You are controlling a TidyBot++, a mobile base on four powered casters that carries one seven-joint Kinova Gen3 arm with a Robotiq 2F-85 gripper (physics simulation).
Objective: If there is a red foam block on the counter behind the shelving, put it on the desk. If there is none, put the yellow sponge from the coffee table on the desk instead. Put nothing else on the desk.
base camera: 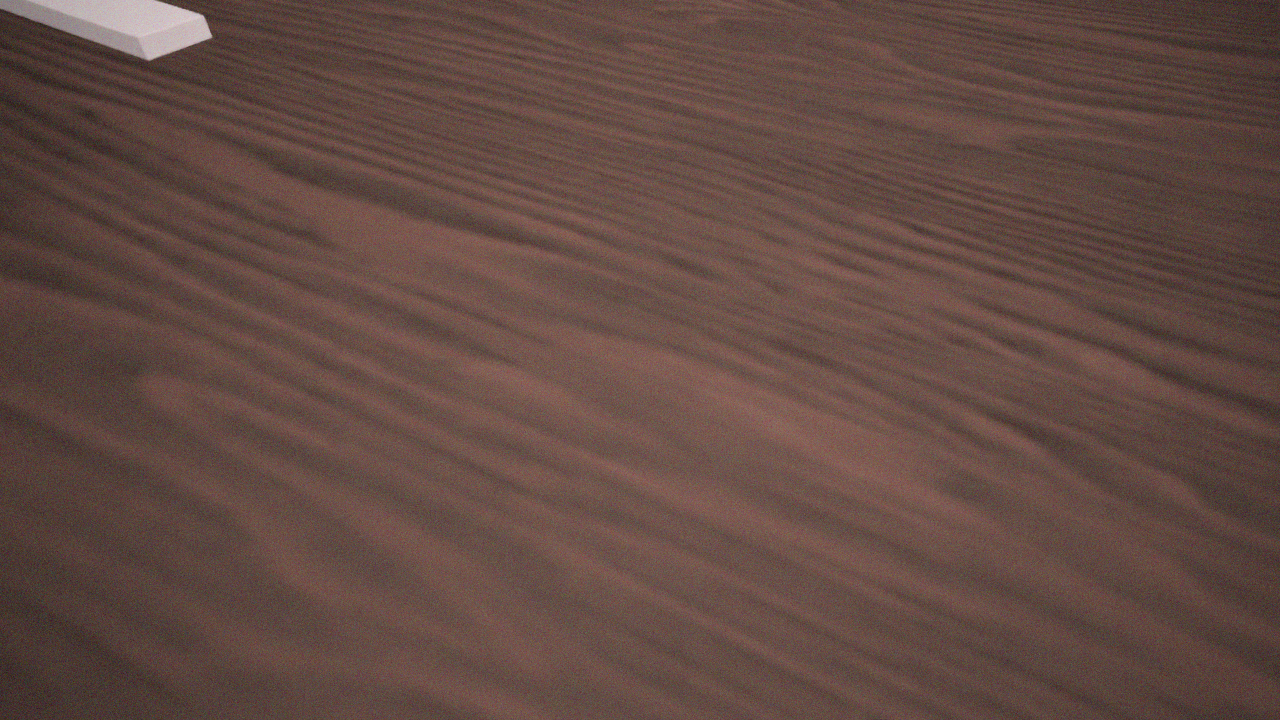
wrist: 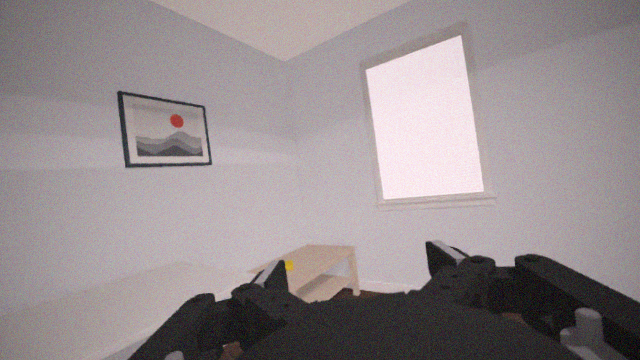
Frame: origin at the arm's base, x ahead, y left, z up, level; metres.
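Seen in the pictures: gripper, fingertip midpoint: [wrist: 355,266].
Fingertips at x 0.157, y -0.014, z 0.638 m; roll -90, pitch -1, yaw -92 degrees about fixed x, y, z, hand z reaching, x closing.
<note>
Pixels of each thing's top centre, then the offset from my fingertips to it. "spot": a spot on its surface instead. Level surfaces: height alone.
- small yellow thing, top centre: [wrist: 288,262] dx +1.783, dy +0.416, dz -0.539 m
- light wooden table, surface height: dz -0.584 m
- white bar-like piece, surface spot: [base camera: 170,31] spot: dx +0.826, dy +0.474, dz -1.014 m
- dark wood floor, surface height: dz -1.034 m
- long pale surface, surface height: dz -0.314 m
A small yellow thing [wrist: 289,265], which looks like the yellow sponge, is on a light wooden table [wrist: 322,257] with a lower shelf in the wrist view. It is partly hidden behind my left finger, and its shape is too small to make out. My gripper [wrist: 355,266] is open, with its fingers wide apart, and I see nothing between them. It is in front of the table, some distance away. No red foam block, counter, shelving or desk that I can recognise shows in either view.
A white bar-like piece [base camera: 170,31] lies on the dark wood floor [base camera: 626,358] at the upper left of the base camera view. In the wrist view, a long pale surface [wrist: 125,310] is at the lower left, a framed picture [wrist: 170,132] hangs left, and a window [wrist: 425,120] is right.
</note>
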